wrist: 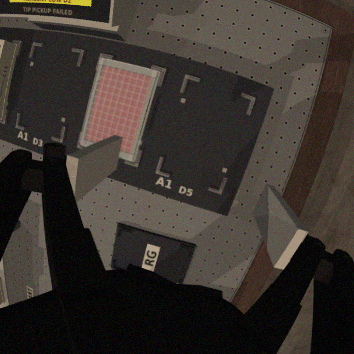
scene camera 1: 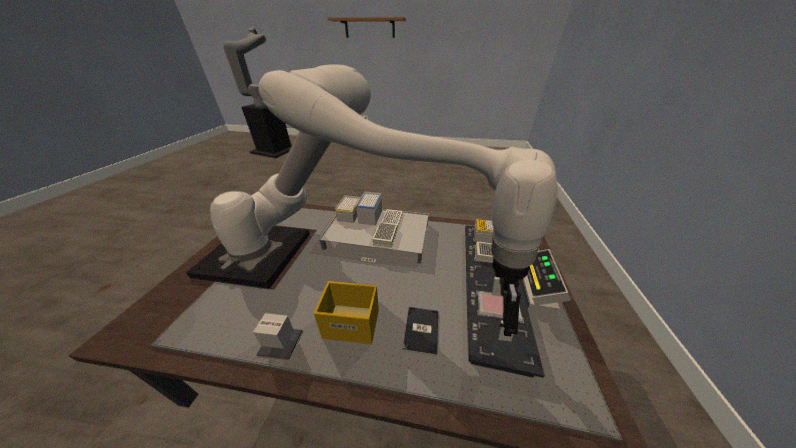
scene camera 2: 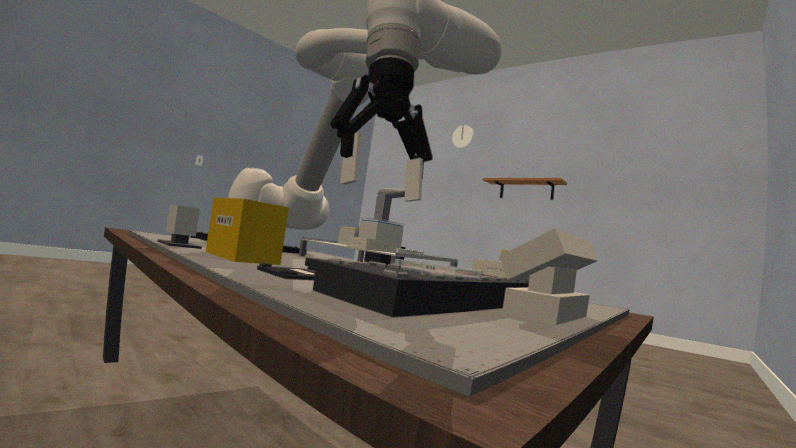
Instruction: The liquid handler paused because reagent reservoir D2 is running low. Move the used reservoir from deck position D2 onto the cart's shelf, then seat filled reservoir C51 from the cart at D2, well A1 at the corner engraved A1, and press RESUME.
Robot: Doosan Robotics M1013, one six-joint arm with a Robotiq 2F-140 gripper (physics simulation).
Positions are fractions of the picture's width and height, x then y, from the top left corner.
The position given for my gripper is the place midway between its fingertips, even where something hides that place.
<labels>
my gripper: wrist 0.54, 0.50; scene camera 1 0.63, 0.70; scene camera 2 0.48, 0.43
</labels>
